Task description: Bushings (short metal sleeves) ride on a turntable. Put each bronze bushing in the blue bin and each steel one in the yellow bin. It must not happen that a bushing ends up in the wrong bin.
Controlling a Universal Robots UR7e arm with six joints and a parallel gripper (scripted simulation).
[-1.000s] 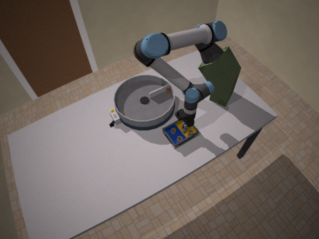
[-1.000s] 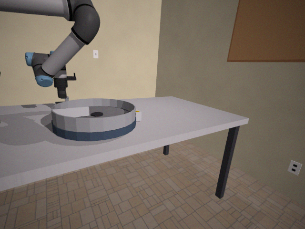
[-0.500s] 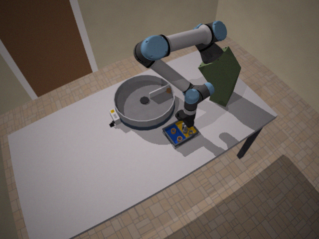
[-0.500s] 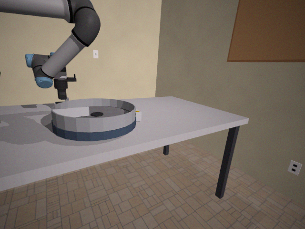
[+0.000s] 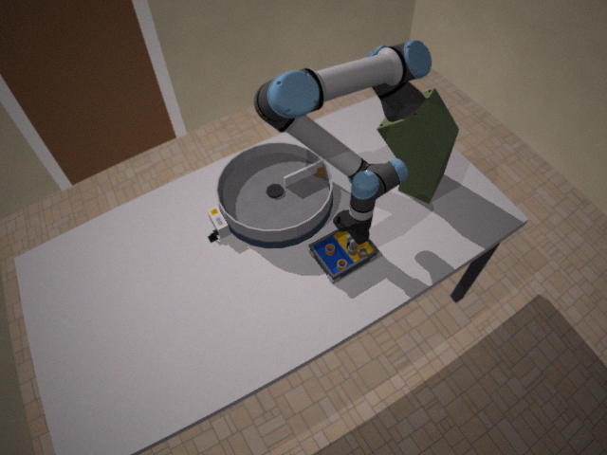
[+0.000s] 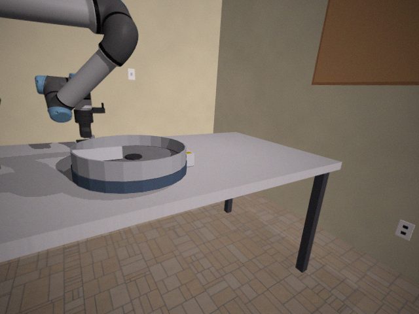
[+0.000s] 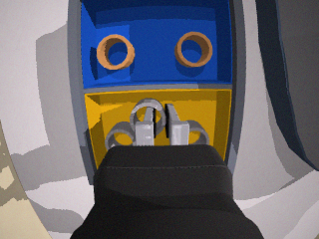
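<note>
The blue bin is 30 mm ahead of my hand and 10 mm below it. Round my hand: grey turntable 350 mm to the right, 40 mm ahead, 20 mm above.
</note>
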